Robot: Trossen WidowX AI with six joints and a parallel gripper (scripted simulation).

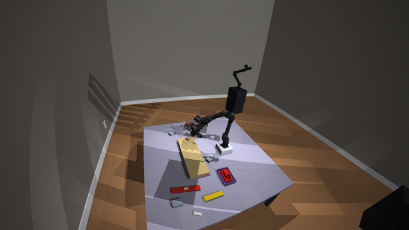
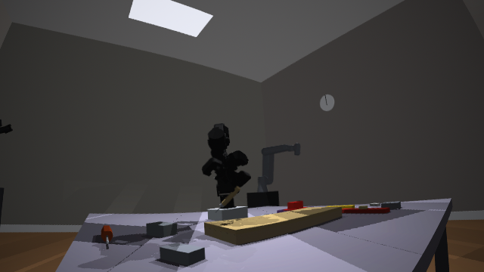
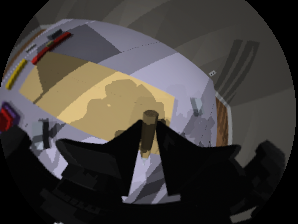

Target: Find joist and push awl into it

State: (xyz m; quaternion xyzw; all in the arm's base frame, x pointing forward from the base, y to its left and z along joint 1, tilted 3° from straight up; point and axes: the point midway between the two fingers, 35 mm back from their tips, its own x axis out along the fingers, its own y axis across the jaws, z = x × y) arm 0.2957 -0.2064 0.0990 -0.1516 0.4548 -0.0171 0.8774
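My gripper tip is 40 mm past the awl, 10 mm to the left of it and 40 mm above it. Also, from my gripper tip: orange-handled tool 80 mm behind, 380 mm to the right, 120 mm below; then red stud finder 120 mm behind, 530 mm to the left, 90 mm below; then purple tray 120 mm behind, 520 mm to the left, 120 mm below.
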